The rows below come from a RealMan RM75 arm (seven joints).
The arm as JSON. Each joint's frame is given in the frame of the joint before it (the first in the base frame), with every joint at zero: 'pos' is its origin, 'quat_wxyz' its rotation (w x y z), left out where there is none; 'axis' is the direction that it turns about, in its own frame. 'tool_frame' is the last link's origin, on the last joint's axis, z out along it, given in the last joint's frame.
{
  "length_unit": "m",
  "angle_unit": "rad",
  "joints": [
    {
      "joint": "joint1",
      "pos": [
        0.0,
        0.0,
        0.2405
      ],
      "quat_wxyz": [
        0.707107,
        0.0,
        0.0,
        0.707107
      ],
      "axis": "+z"
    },
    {
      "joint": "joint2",
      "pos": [
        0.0,
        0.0,
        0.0
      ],
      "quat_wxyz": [
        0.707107,
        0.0,
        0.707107,
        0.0
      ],
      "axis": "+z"
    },
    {
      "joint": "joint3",
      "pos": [
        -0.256,
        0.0,
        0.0
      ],
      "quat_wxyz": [
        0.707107,
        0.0,
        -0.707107,
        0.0
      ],
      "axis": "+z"
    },
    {
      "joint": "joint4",
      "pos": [
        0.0,
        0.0,
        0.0
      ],
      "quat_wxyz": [
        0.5,
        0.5,
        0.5,
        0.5
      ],
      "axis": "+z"
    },
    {
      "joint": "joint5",
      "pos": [
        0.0,
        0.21,
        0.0
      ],
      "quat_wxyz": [
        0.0,
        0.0,
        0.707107,
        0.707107
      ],
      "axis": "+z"
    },
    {
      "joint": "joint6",
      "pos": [
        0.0,
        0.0,
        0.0
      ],
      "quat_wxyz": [
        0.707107,
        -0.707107,
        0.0,
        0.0
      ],
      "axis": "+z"
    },
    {
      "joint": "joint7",
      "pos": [
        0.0,
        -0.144,
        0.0
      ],
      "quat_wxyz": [
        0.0,
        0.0,
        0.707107,
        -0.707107
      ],
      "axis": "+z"
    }
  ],
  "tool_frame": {
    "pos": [
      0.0,
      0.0,
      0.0
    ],
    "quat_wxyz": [
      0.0,
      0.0,
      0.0,
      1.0
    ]
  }
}
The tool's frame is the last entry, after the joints.
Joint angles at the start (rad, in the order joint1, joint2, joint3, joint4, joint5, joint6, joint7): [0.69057, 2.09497, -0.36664, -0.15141, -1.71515, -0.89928, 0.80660]
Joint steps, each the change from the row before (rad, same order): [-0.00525, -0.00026, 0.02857, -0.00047, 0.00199, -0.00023, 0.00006]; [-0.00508, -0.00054, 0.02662, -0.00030, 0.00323, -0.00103, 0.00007]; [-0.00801, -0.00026, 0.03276, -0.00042, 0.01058, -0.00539, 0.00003]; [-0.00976, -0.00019, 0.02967, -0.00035, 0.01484, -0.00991, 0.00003]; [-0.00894, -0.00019, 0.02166, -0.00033, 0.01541, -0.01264, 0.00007]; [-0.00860, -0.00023, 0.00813, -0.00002, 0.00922, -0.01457, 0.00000]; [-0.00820, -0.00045, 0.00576, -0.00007, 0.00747, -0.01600, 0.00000]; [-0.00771, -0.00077, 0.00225, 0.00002, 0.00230, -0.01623, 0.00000]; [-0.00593, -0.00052, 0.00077, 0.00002, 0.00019, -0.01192, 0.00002]
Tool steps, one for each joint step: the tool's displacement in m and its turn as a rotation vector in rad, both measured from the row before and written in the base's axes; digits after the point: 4 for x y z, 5 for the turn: [0.0031, 0.0000, 0.0033, 0.02095, 0.01664, -0.01999]; [0.0030, -0.0001, 0.0033, 0.02062, 0.01656, -0.01868]; [0.0038, -0.0005, 0.0046, 0.02991, 0.02663, -0.02358]; [0.0039, -0.0011, 0.0048, 0.03128, 0.02945, -0.02134]; [0.0029, -0.0013, 0.0042, 0.02693, 0.02628, -0.01420]; [0.0018, -0.0021, 0.0022, 0.01360, 0.01605, -0.00305]; [0.0014, -0.0021, 0.0020, 0.01127, 0.01395, 0.00052]; [0.0010, -0.0023, 0.0012, 0.00539, 0.00888, 0.00487]; [0.0007, -0.0019, 0.0006, 0.00227, 0.00522, 0.00430]
